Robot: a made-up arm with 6 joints.
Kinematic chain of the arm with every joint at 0, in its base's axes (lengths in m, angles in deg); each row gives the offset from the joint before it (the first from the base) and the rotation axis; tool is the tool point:
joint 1: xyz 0 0 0.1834 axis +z
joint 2: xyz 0 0 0 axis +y
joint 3: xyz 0 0 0.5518 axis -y
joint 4: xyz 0 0 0 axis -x
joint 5: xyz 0.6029 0 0 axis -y
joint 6: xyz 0 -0.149 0 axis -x
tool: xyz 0 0 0
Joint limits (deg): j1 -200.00..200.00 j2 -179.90..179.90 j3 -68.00..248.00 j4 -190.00..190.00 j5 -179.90..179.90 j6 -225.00..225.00
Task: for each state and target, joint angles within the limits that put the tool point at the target. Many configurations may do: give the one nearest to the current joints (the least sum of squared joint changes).
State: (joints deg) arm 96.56 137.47 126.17 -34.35 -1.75 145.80
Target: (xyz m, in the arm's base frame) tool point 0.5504 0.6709 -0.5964
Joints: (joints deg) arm 58.09 135.05 104.65 -40.91 -1.75 145.80
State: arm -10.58 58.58 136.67 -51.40 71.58 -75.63
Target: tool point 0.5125 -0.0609 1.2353
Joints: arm -1.72 27.56 106.10 -72.21 71.58 -75.63
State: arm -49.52 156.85 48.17 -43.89 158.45 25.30
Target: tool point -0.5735 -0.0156 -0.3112
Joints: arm -9.07 175.26 -0.05 -44.77 158.45 25.30
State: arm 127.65 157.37 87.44 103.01 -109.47 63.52
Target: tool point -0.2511 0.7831 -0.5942
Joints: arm 106.20 149.52 106.67 98.72 -109.47 63.52
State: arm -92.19 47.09 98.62 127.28 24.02 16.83
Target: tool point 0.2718 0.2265 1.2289
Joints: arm -123.02 2.42 118.60 134.52 24.02 16.83
